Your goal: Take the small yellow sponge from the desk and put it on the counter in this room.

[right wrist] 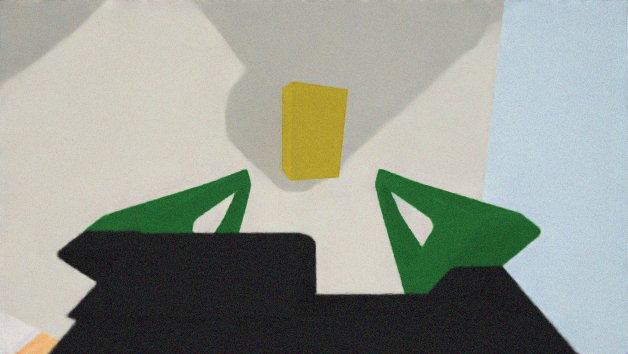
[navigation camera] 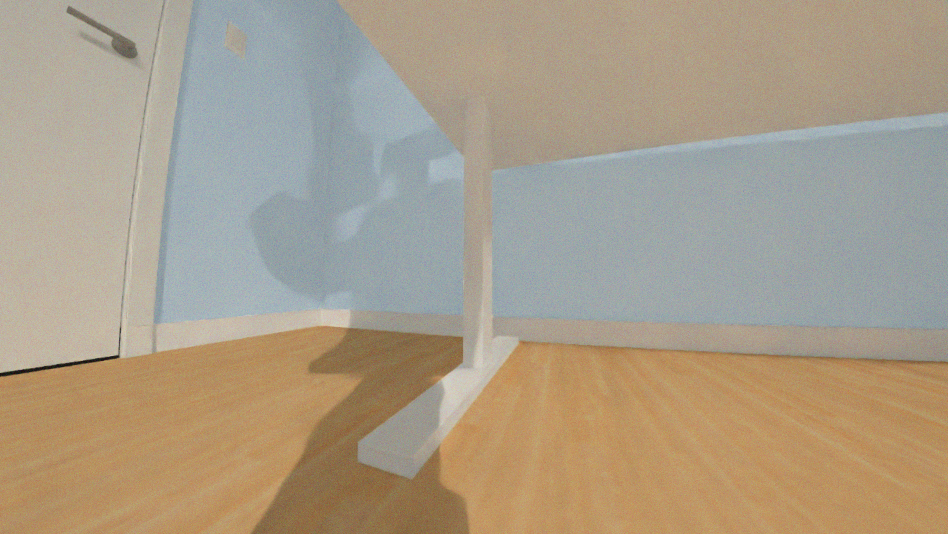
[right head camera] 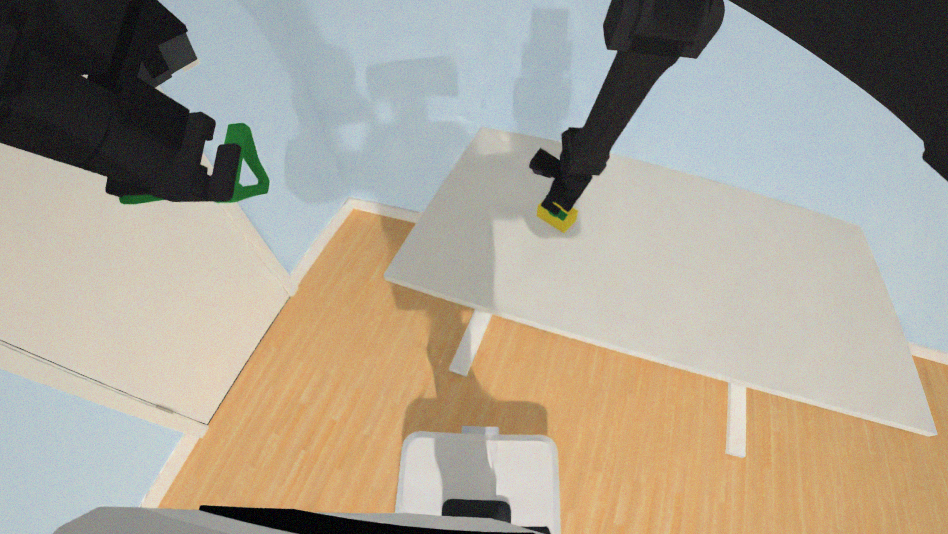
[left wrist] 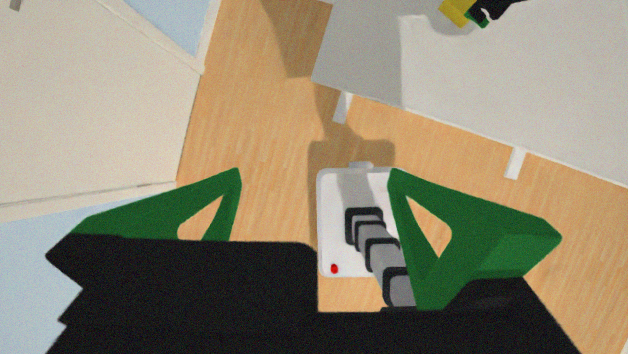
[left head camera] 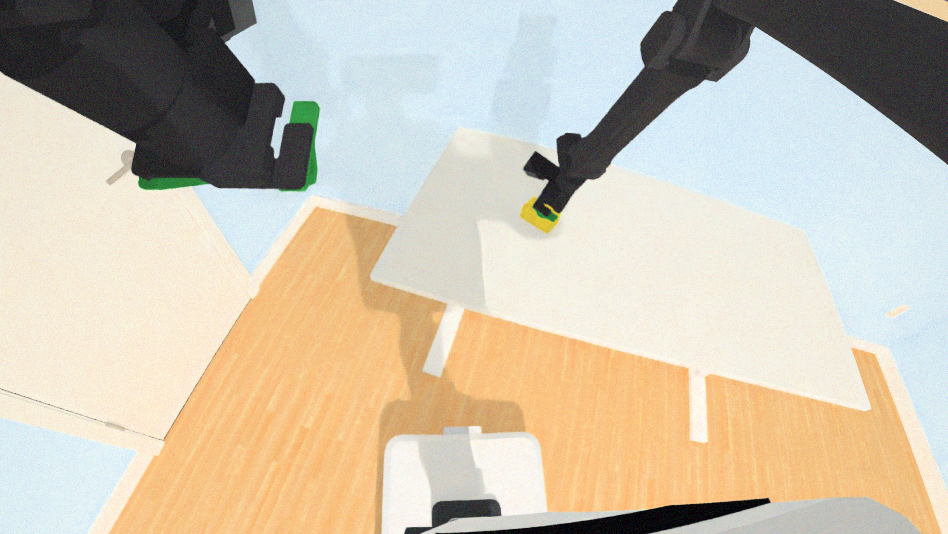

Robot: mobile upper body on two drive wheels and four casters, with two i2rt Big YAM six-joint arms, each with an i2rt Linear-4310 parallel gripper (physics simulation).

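Frame: origin at the left arm's base, x ahead, y left, z up, level; metres.
Seen in the pictures: left gripper, fingertip midpoint: (right head camera: pixel 230 187) (left wrist: pixel 314 176) (left head camera: pixel 266 175); right gripper, fingertip midpoint: (right wrist: pixel 313 176) (right head camera: pixel 561 200) (left head camera: pixel 548 202).
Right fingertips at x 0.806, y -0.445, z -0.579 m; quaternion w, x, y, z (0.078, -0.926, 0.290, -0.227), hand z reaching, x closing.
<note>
A point is followed by its place in that frame.
The small yellow sponge (left head camera: pixel 534 218) @[y -0.425, x 0.825, z -0.662 m] (right head camera: pixel 551 218) @[y -0.429, x 0.822, z -0.664 m] (left wrist: pixel 454 11) @[y -0.426, x 0.825, z -0.658 m] (right wrist: pixel 317 132) @[y -0.445, x 0.847, z -0.645 m] lies on the white desk (left head camera: pixel 650 278) @[y -0.757, x 0.630, z -0.690 m] (right head camera: pixel 683 278) @[y -0.792, x 0.632, z -0.690 m] (left wrist: pixel 520 75) @[y -0.669, x 0.638, z -0.690 m] (right wrist: pixel 125 125) @[y -0.329, x 0.713, z -0.690 m]. My right gripper (right wrist: pixel 313 176) @[y -0.445, x 0.806, z -0.579 m] is open and points down above the sponge, which shows ahead of the gap between its green fingertips in the right wrist view, lined up with that gap. In both head views the fingers partly cover the sponge. My left gripper (left wrist: pixel 314 176) @[y 0.004, x 0.355, z -0.129 m] is open and empty, held high at the left, away from the desk. The counter does not show in these views.
A cream door (left head camera: pixel 119 278) @[y 0.928, x 0.664, z -0.763 m] (right head camera: pixel 132 278) @[y 0.953, x 0.587, z -0.662 m] (left wrist: pixel 90 115) @[y 0.953, x 0.585, z -0.774 m] (navigation camera: pixel 66 199) @[y 0.860, x 0.878, z -0.972 m] stands to the left. Blue walls rise behind the desk. A white desk leg (navigation camera: pixel 477 252) @[y -0.221, x 0.913, z -1.114 m] with a long foot stands on the wooden floor (navigation camera: pixel 630 451) @[y -0.423, x 0.660, z -1.410 m]. The white robot base (left head camera: pixel 510 464) @[y -0.374, x 0.211, z -1.150 m] (right head camera: pixel 530 464) @[y -0.392, x 0.220, z -1.150 m] (left wrist: pixel 332 210) @[y -0.052, x 0.090, z -1.150 m] is near the desk.
</note>
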